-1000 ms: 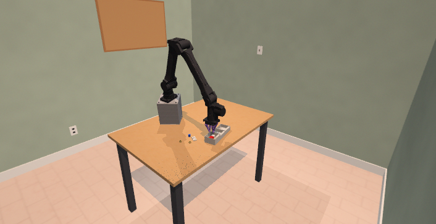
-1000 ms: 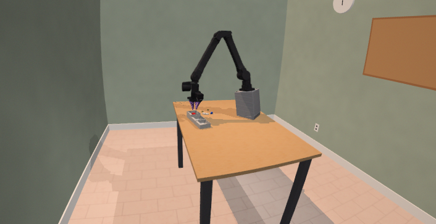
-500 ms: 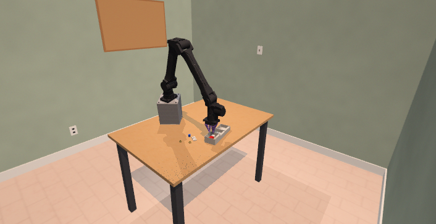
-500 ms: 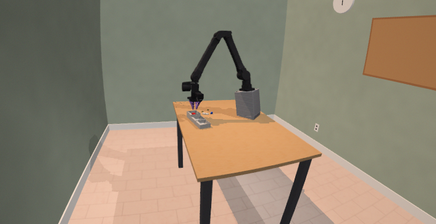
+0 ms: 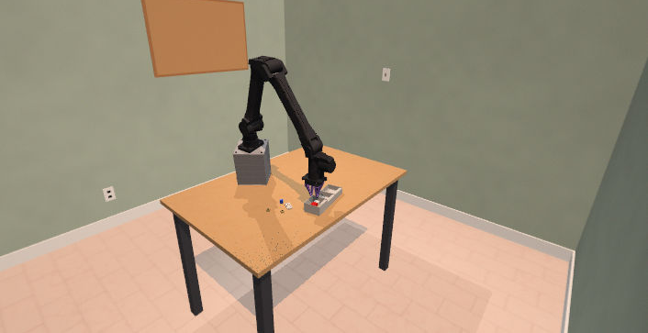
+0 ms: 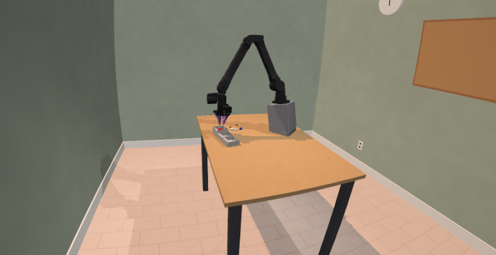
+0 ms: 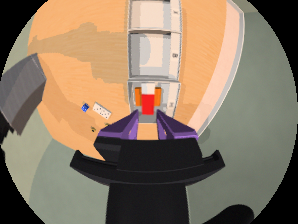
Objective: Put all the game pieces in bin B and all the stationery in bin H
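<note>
Right now my hand is 10 mm to the right of the red piece and 50 mm above it. From my hand the other things lie so: white domino 120 mm behind, 40 mm to the right, 70 mm below; grey bin row 10 mm ahead, 80 mm to the left, 50 mm below; orange block 60 mm below.
</note>
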